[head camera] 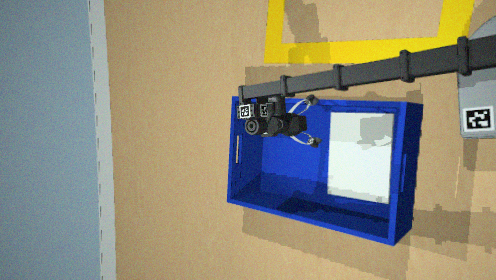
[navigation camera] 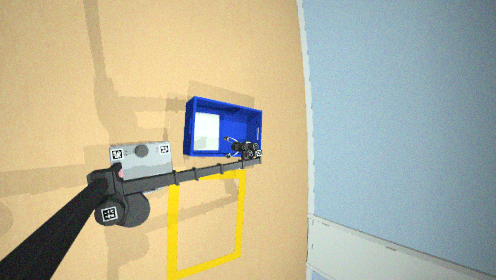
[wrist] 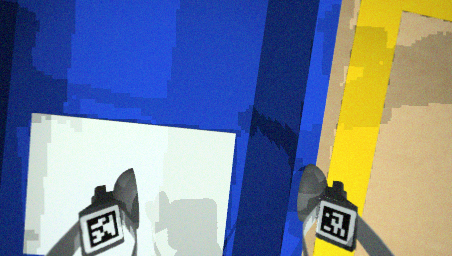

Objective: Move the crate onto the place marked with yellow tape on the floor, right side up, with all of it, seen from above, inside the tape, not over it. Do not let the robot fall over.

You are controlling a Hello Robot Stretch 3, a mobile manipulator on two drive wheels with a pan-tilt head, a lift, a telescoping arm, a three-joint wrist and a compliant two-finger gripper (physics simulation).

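Seen in the pictures: gripper, between the fingertips: (head camera: 316, 120) (navigation camera: 225, 147) (wrist: 223, 186); robot's base, origin of its link: (navigation camera: 141, 150).
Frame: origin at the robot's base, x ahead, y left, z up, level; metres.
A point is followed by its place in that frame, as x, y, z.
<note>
The blue crate (head camera: 411, 165) {0.123, -0.304, 0.088} (navigation camera: 190, 130) {0.107, -0.308, 0.166} (wrist: 315, 90) {-0.103, -0.614, 0.220} stands upright on the floor, open side up, with a flat white panel (head camera: 355, 165) {0.127, -0.492, 0.034} (navigation camera: 206, 125) {0.147, -0.480, 0.035} (wrist: 100, 150) {0.137, -0.547, 0.034} inside at one end. The yellow tape outline (head camera: 360, 51) {-0.266, -0.462, 0.001} (navigation camera: 173, 235) {-0.681, -0.127, 0.000} (wrist: 360, 110) {-0.288, -0.602, 0.001} lies beside one long side of the crate; a narrow strip of floor shows between them. My gripper (head camera: 313, 121) {-0.035, -0.543, 0.214} (navigation camera: 228, 147) {-0.035, -0.543, 0.214} (wrist: 223, 186) {-0.035, -0.543, 0.214} is open and empty. It appears over the crate near the long wall on the tape side. Its height above the crate is hard to tell. Part of the tape is hidden under my arm.
My extended arm (head camera: 370, 72) {-0.103, -0.259, 0.568} (navigation camera: 210, 170) {-0.099, -0.266, 0.568} crosses between crate and tape in the navigation view. My grey base (head camera: 475, 95) {-0.062, -0.133, 0.159} (navigation camera: 145, 165) {-0.086, -0.010, 0.160} stands near the crate's panel end. A blue-grey wall (head camera: 45, 140) {-0.049, -1.965, 0.354} (navigation camera: 400, 125) {0.027, -1.968, 1.058} with a pale skirting rises beyond the crate's other end.
</note>
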